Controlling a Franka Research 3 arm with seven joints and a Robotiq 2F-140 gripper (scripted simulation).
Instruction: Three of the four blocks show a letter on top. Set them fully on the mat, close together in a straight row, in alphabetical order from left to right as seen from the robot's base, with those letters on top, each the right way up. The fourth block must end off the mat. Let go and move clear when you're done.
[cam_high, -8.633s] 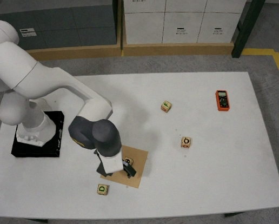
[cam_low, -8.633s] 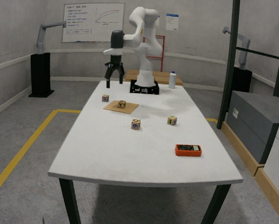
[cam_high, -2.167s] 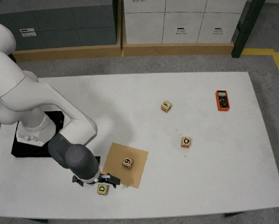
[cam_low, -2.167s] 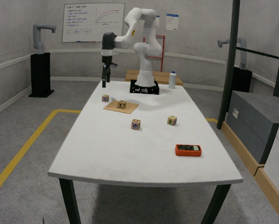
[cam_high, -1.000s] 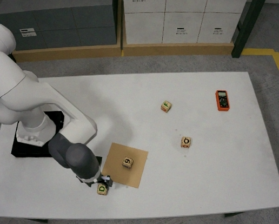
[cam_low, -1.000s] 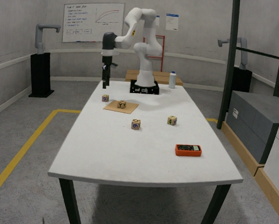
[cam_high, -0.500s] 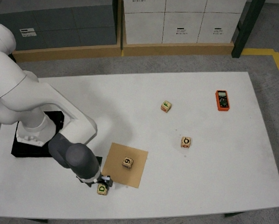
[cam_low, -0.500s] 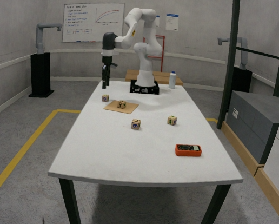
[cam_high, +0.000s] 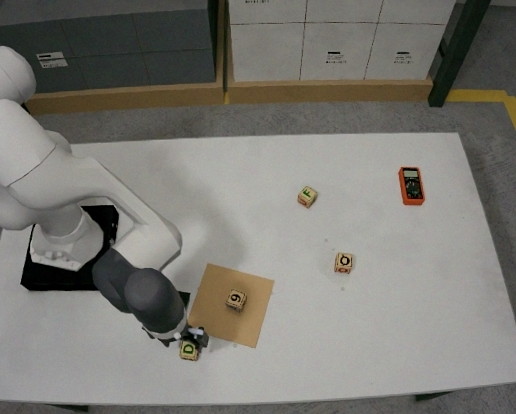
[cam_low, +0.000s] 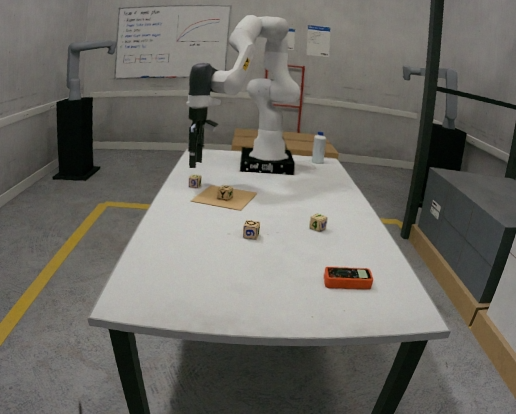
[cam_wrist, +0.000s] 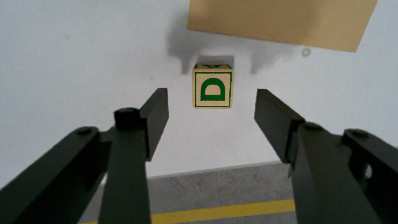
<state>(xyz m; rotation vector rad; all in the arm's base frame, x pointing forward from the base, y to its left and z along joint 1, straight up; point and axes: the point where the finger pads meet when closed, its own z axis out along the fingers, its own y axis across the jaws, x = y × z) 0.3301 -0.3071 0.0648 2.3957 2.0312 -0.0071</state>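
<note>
The block is 100 mm below my hand. Also, from my hand: tan mat (130 mm to the left, 120 mm below, 110 mm ahead); then orange multimeter (690 mm ahead, 500 mm to the left, 100 mm below); then white bottle (580 mm to the left, 520 mm behind, 40 mm below).
</note>
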